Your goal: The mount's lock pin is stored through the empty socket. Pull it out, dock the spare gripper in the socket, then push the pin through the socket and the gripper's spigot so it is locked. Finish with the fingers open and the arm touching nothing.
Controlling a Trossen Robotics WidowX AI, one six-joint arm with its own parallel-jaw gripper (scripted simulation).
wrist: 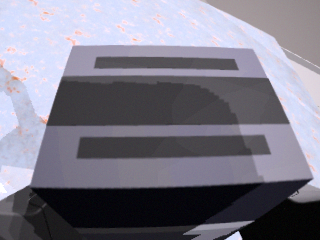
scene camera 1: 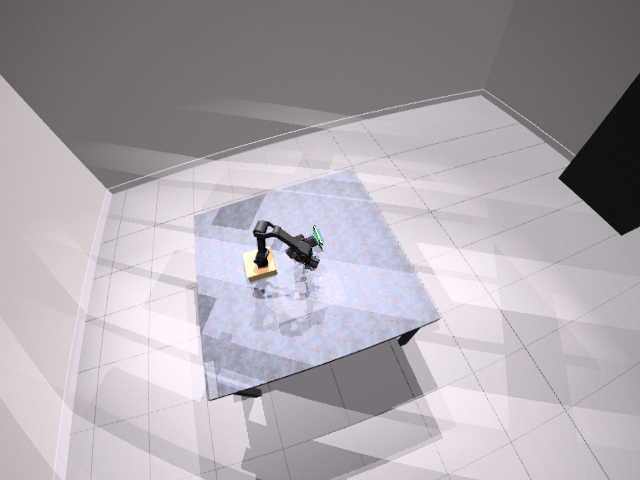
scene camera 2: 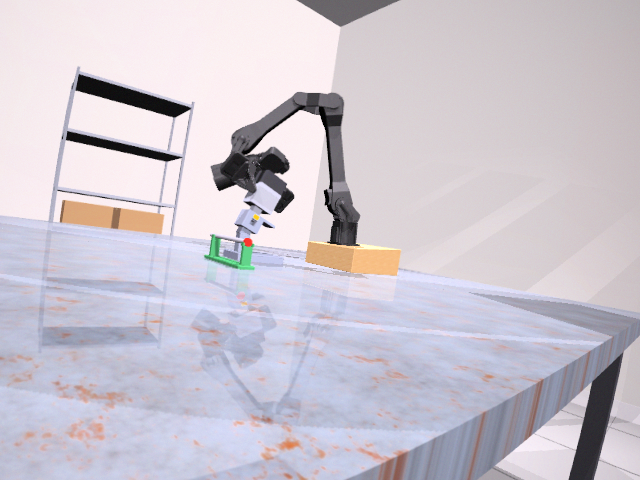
My gripper carries a spare gripper. I also see a green mount.
